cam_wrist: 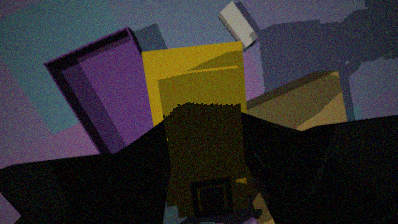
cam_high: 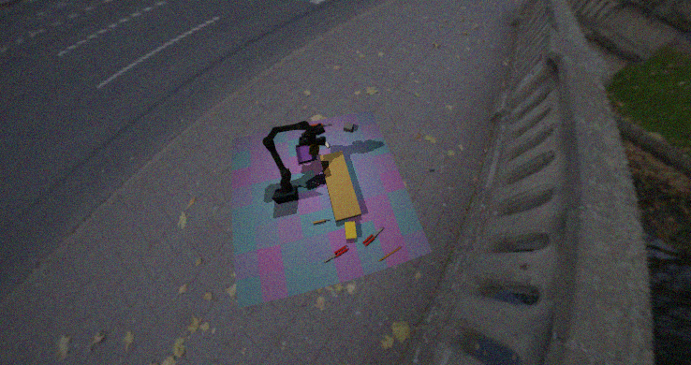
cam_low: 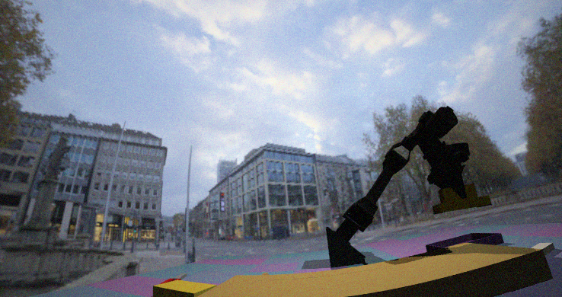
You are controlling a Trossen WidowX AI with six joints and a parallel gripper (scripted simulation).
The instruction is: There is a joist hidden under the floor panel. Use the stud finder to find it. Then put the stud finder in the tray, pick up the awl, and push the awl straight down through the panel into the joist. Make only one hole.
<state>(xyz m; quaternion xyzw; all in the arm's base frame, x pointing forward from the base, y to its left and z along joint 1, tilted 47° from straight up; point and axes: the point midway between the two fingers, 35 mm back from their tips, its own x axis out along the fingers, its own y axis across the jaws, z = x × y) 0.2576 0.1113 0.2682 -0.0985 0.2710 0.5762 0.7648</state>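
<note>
The purple tray is 90 mm behind my gripper tip, 40 mm to the left of it and 120 mm below it. Round my gripper tip: pale block: 110 mm ahead, 60 mm to the left, 130 mm below; grey block: 340 mm ahead, 180 mm to the left, 120 mm below; yellow stud finder: 10 mm behind, 20 mm to the right, 20 mm above.
</note>
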